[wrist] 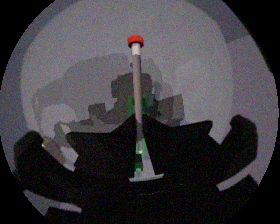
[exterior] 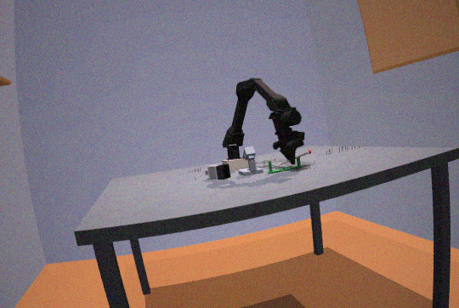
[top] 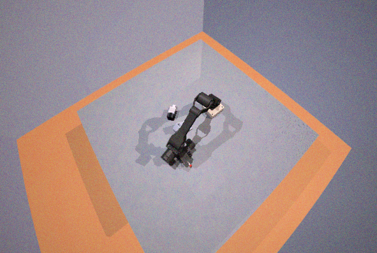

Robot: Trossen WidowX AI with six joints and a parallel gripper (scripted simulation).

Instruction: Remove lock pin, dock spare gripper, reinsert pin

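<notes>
Right now the green bar-shaped rack is 40 mm to the right of my gripper tip and 10 mm above it. From my gripper tip the other things lie so: spare gripper (290 mm to the right, 130 mm behind, 10 mm above); grey socket mount (150 mm to the right, 100 mm behind, 40 mm above).
</notes>
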